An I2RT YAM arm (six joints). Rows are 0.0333 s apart.
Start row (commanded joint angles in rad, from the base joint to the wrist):
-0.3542 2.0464 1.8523 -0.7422 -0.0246 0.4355
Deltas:
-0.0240 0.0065 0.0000 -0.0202 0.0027 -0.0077
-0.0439 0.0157 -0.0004 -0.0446 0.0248 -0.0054
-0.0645 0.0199 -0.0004 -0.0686 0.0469 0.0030
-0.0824 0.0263 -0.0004 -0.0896 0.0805 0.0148
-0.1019 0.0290 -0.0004 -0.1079 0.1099 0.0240
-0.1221 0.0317 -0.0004 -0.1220 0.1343 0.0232
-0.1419 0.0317 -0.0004 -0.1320 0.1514 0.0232
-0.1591 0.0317 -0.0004 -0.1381 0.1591 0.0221
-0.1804 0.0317 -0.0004 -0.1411 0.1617 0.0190
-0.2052 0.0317 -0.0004 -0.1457 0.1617 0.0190
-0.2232 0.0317 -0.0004 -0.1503 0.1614 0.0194
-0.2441 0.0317 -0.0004 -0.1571 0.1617 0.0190
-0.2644 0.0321 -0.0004 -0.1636 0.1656 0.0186
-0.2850 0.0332 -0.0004 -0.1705 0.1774 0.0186
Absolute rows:
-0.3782 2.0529 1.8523 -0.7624 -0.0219 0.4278
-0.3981 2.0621 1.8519 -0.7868 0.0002 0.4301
-0.4187 2.0663 1.8519 -0.8108 0.0223 0.4385
-0.4366 2.0727 1.8519 -0.8318 0.0559 0.4503
-0.4561 2.0754 1.8519 -0.8501 0.0853 0.4595
-0.4763 2.0781 1.8519 -0.8642 0.1097 0.4587
-0.4961 2.0781 1.8519 -0.8742 0.1268 0.4587
-0.5133 2.0781 1.8519 -0.8803 0.1345 0.4576
-0.5346 2.0781 1.8519 -0.8833 0.1371 0.4545
-0.5594 2.0781 1.8519 -0.8879 0.1371 0.4545
-0.5774 2.0781 1.8519 -0.8925 0.1368 0.4549
-0.5983 2.0781 1.8519 -0.8993 0.1371 0.4545
-0.6186 2.0785 1.8519 -0.9058 0.1410 0.4541
-0.6392 2.0796 1.8519 -0.9127 0.1528 0.4541

